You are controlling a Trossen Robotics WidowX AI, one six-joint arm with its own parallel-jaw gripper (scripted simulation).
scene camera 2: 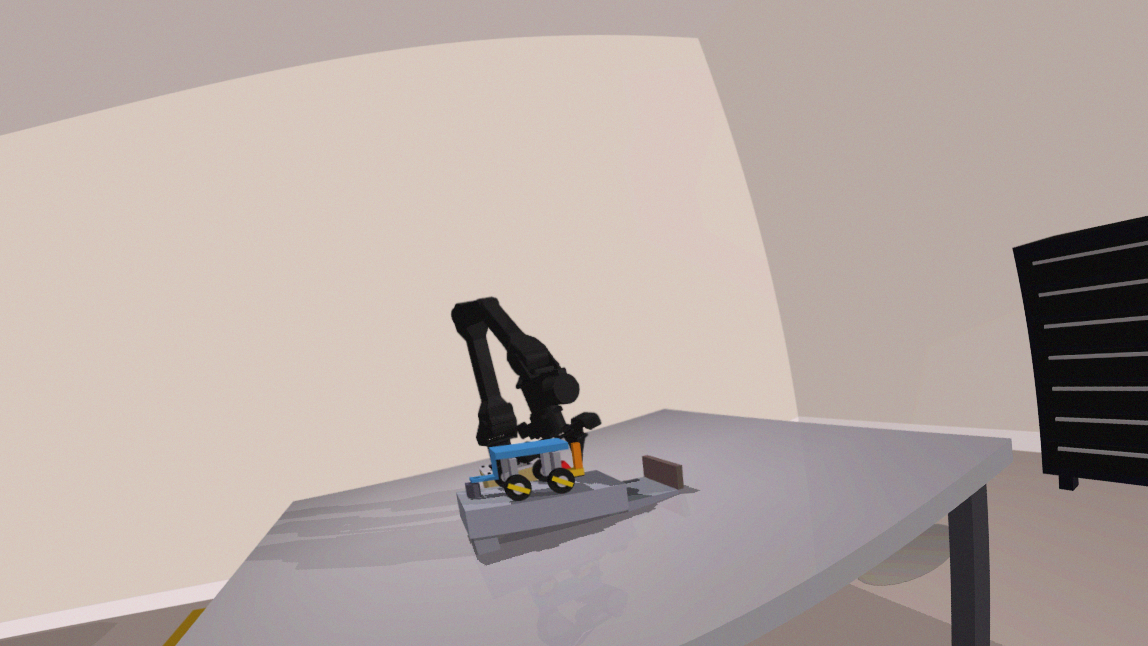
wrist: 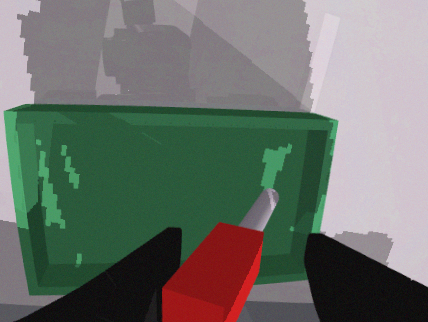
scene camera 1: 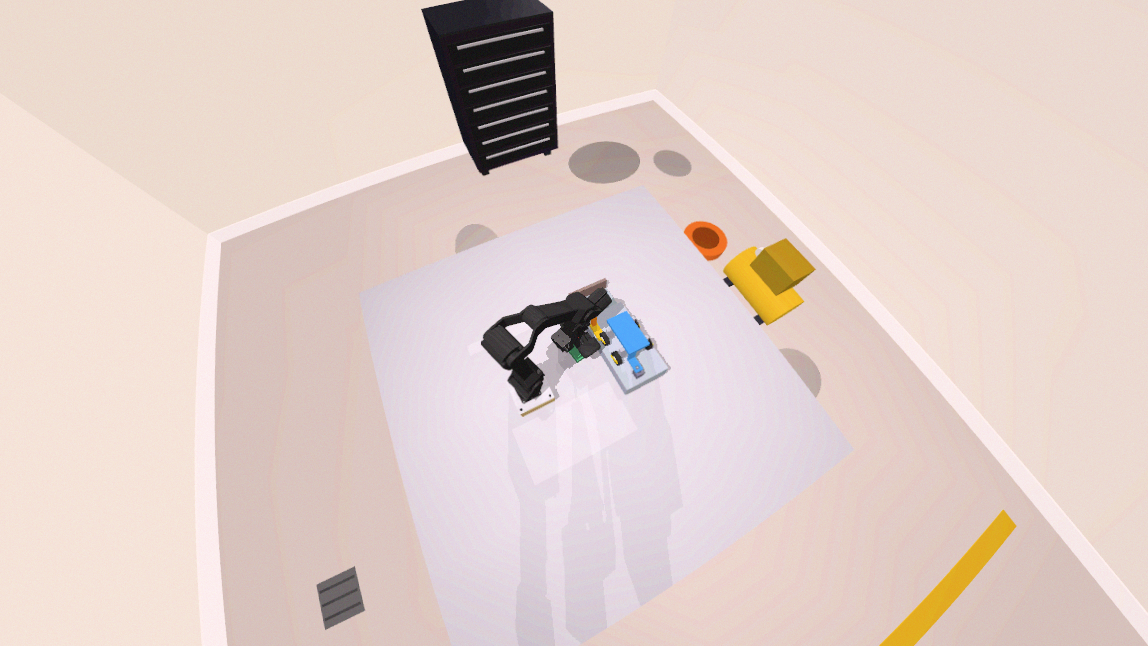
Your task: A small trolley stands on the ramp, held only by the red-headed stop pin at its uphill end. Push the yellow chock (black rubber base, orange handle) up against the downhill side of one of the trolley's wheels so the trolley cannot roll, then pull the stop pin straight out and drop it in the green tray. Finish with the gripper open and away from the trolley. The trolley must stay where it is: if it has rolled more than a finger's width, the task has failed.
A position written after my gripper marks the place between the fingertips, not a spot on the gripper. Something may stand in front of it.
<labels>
My gripper shows in scene camera 2 [572,473], in the wrist view [244,244] and in scene camera 1 [572,335].
</labels>
